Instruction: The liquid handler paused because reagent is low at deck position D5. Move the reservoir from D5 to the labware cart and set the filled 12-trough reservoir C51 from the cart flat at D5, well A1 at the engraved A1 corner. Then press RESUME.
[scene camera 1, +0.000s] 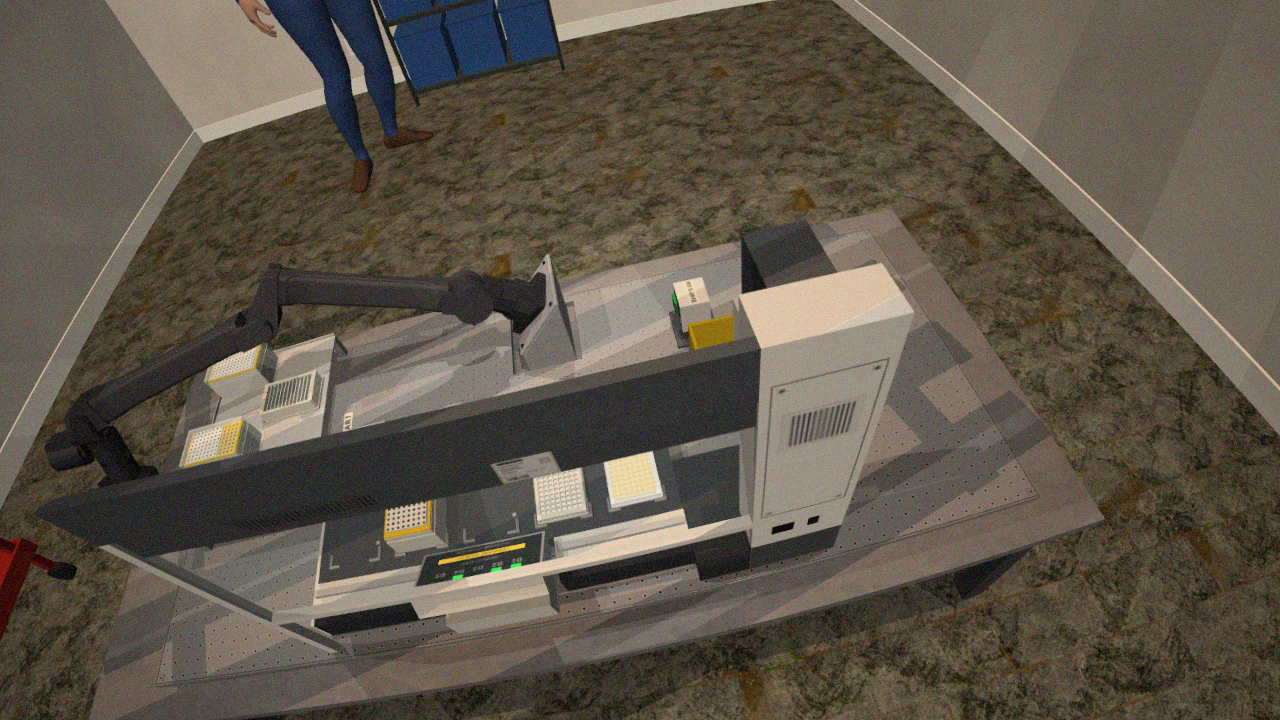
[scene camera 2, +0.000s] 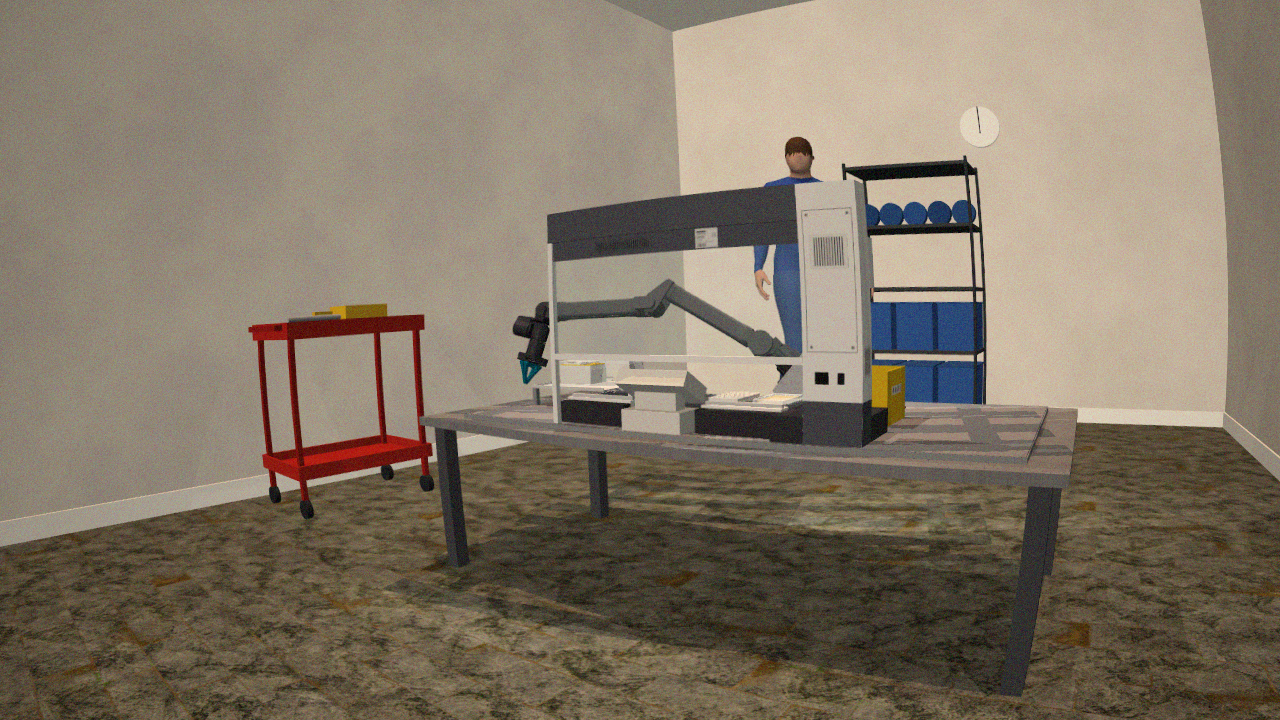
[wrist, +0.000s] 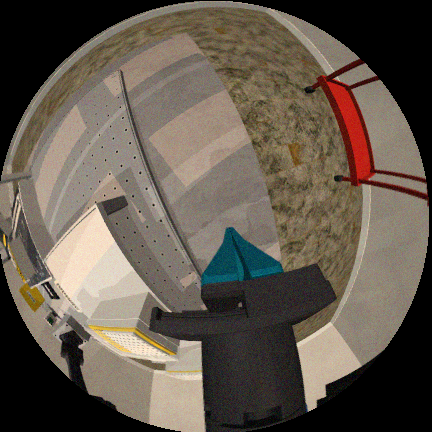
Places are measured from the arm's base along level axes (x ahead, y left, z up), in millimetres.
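Pixels of known places: gripper, fingertip midpoint: (scene camera 2: 525, 383) (wrist: 229, 231); arm's base at its link origin: (scene camera 1: 532, 304) (scene camera 2: 796, 370) (wrist: 70, 338).
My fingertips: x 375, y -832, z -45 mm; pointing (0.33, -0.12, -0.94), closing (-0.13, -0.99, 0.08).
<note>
Ahead of a thing's pixels: the offset from my fingertips to its top centre. "spot": to the spot under its first point.
My gripper (scene camera 2: 528, 379) (wrist: 229, 231) has its teal fingertips together, shut and empty. It hangs beyond the liquid handler's open left end, above the table; the dark beam hides it in scene camera 1. A slotted white reservoir {37 mm up, 237 mm back, 294 mm left} (scene camera 1: 292, 394) stands on the white labware cart {11 mm up, 173 mm back, 236 mm left} (scene camera 1: 332, 343) (wrist: 82, 245), between yellow-edged tip boxes {76 mm up, 107 mm back, 178 mm left} (scene camera 1: 214, 444) {76 mm up, 322 mm back, 143 mm left} (scene camera 1: 236, 365). I cannot read whether it is C51. The deck's left end {spot: 303 mm up, 239 mm ahead, 714 mm left} (scene camera 1: 349, 548) shows corner brackets with no labware on its visible part. The sloped status panel (scene camera 1: 481, 558) shows a yellow bar and green lights. RESUME is not readable.
A tip rack (scene camera 1: 410, 519) and two plates (scene camera 1: 561, 495) (scene camera 1: 633, 479) stand on the deck. The dark beam (scene camera 1: 537, 407) (scene camera 2: 671, 217) spans above it. A white box {49 mm up, 341 mm back, 1159 mm left} (scene camera 1: 691, 302) and yellow block {80 mm up, 156 mm back, 1208 mm left} (scene camera 1: 712, 332) stand behind. A red trolley (scene camera 2: 335, 329) (wrist: 350, 131) stands left of the table.
</note>
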